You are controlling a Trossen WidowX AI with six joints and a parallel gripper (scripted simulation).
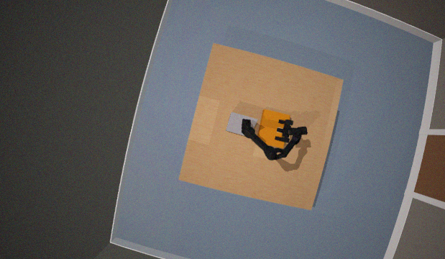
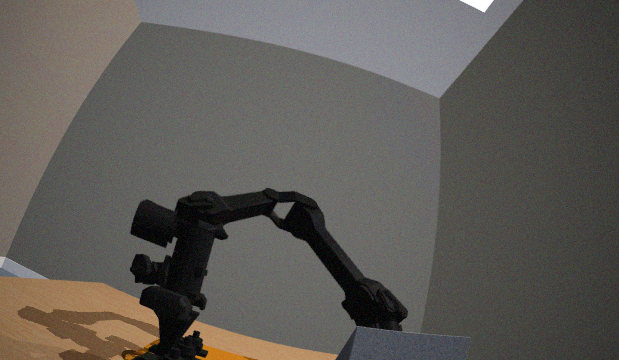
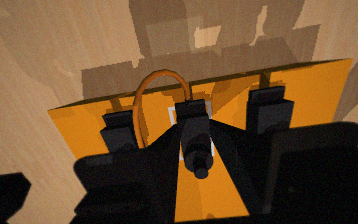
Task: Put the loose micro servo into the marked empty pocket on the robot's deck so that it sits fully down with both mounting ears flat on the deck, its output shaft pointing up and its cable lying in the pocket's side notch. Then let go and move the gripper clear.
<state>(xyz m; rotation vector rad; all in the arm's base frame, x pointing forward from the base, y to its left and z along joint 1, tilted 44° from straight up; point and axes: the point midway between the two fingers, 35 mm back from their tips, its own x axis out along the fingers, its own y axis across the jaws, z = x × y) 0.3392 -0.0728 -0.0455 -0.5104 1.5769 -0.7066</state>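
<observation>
Right now the orange deck is 12 cm behind my gripper tip, 3 cm below it and 1 cm to the left of it.
</observation>
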